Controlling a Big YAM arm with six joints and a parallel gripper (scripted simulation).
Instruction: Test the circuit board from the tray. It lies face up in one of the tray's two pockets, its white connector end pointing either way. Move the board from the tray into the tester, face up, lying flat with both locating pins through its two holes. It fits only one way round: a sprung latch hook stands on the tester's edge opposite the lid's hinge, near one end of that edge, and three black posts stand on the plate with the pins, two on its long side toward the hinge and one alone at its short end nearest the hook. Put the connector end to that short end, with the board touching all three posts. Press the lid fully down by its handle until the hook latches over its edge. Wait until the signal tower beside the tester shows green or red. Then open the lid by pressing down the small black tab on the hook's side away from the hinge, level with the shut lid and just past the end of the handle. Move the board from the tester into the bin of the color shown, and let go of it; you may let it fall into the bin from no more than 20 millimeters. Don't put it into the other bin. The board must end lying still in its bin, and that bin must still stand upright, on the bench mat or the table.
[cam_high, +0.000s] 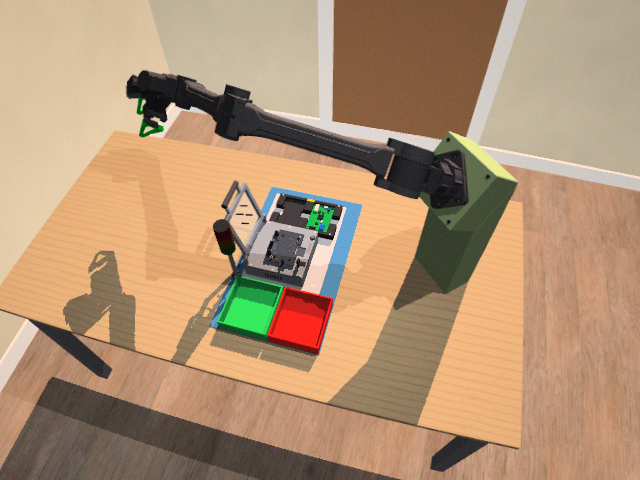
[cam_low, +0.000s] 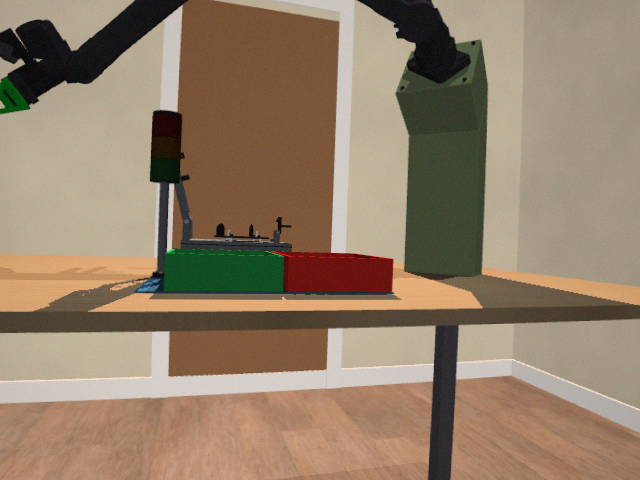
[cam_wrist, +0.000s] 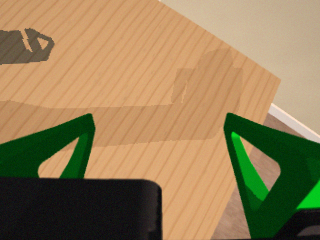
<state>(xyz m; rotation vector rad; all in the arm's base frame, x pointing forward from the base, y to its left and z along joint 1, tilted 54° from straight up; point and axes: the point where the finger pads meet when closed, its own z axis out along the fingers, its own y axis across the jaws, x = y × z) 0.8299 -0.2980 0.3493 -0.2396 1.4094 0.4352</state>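
Now: hand 570 mm past the green circuit board, 280 mm above it and 100 mm to the left of it. From my hand the other things lie so: latch hook: 610 mm behind, 210 mm below, 130 mm to the left; tester plate: 540 mm behind, 230 mm below, 90 mm to the left; tester lid: 420 mm behind, 120 mm below, 110 mm to the left.
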